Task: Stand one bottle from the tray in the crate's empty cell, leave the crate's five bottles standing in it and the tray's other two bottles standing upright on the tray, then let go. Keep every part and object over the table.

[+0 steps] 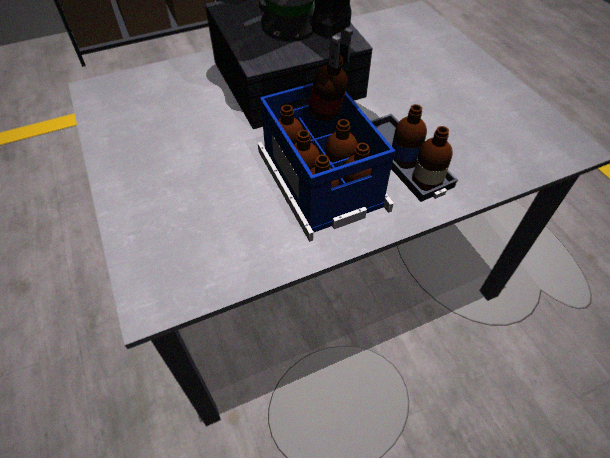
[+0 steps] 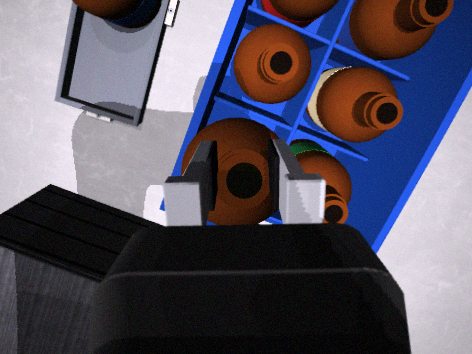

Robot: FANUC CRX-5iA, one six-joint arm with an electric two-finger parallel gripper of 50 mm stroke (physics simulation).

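Frame: origin at the arm's base, x ahead, y left, z up, level; metres.
Seen in the pictures: gripper, fingertip midpoint: [image 1: 338, 63] [image 2: 242, 161]; arm's base, origin of the base link: [image 1: 289, 25].
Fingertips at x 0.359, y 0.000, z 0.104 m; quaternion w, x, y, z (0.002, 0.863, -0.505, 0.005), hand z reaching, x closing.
Observation:
Offsets run from my fingertips to a thing's top centre. "spot": to the spot under its first point. Level surfaces: height alone.
My gripper [image 1: 340, 59] [image 2: 242, 161] is shut on the neck of a brown bottle with a red label {dy -0.008, dx -0.023, dz +0.012 m} [image 1: 327, 104] [image 2: 229, 135]. The bottle looks roughly upright, over the blue crate's {dy -0.050, dx +0.058, dz -0.096 m} [image 1: 350, 200] [image 2: 425, 172] robot-end cell on the tray side. Its shoulder is higher than the other crate bottles; its base is hidden. Five brown bottles stand in the other cells, among them one beside it {dy -0.106, dx -0.028, dz -0.108 m} [image 1: 290, 124] [image 2: 325, 172] and one in front of it {dy -0.004, dx +0.058, dz -0.108 m} [image 1: 341, 145] [image 2: 272, 82]. A blue-labelled bottle {dy +0.171, dx +0.056, dz -0.111 m} [image 1: 410, 134] [image 2: 122, 7] and a cream-labelled bottle {dy +0.191, dx +0.142, dz -0.111 m} [image 1: 434, 156] stand upright on the tray {dy +0.173, dx +0.052, dz -0.246 m} [image 1: 422, 195] [image 2: 102, 85].
White locating strips {spot: dy -0.148, dx +0.095, dz -0.243 m} [image 1: 286, 192] stand along the crate's foot. The dark robot pedestal [image 1: 300, 75] [image 2: 60, 225] is close behind the crate. The crate's raised rim and thin blue dividers {spot: dy -0.127, dx +0.024, dz -0.225 m} [image 2: 345, 145] surround the cells. The grey table {dz -0.272 m} [image 1: 190, 200] extends around them.

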